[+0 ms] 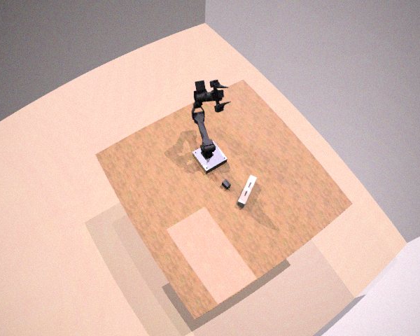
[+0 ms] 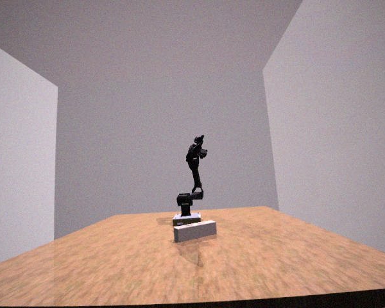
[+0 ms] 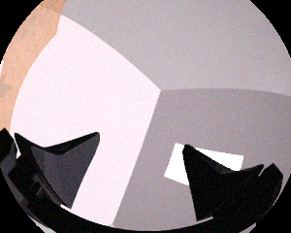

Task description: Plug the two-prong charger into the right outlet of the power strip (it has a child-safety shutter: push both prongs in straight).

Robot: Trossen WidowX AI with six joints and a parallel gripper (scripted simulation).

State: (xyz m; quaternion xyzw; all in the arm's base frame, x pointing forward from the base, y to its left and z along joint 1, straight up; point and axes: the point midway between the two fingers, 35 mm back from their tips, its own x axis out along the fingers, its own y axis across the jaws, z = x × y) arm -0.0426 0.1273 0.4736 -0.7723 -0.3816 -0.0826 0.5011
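The dark two-prong charger is 270 mm ahead of my gripper tip, 160 mm to the right of it and 510 mm below it.
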